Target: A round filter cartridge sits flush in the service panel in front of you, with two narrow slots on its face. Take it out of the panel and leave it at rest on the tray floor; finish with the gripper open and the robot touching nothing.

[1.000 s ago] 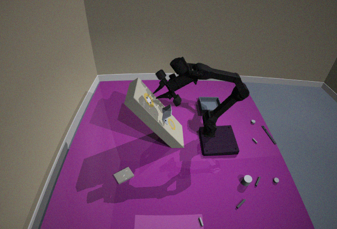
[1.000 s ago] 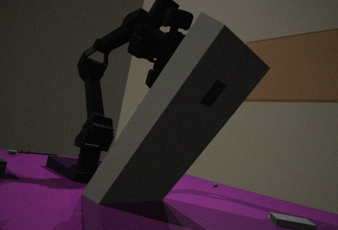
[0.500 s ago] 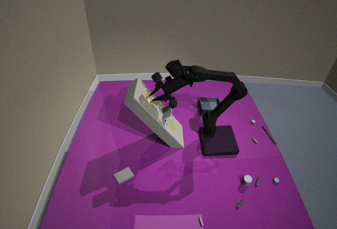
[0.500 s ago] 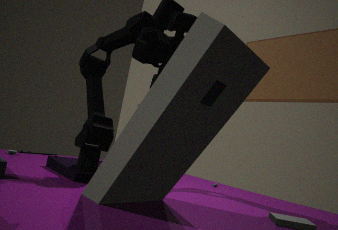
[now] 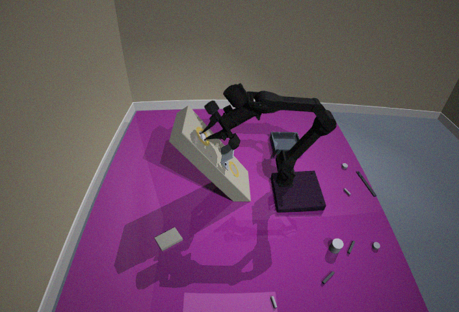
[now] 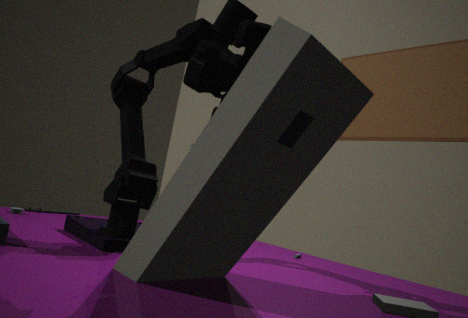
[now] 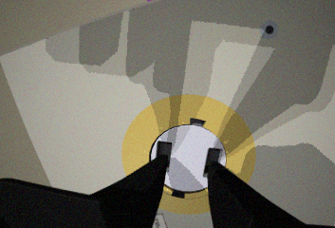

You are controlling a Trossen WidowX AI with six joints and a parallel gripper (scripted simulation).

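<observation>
Right now the round grey filter cartridge is 20 mm ahead of my gripper tip and 10 mm below it. The rest, counted from my gripper tip: grey tray 400 mm behind, 300 mm to the right, 260 mm below; beige service panel 90 mm below, 30 mm behind; white block 280 mm to the left, 270 mm below, 130 mm ahead.
</observation>
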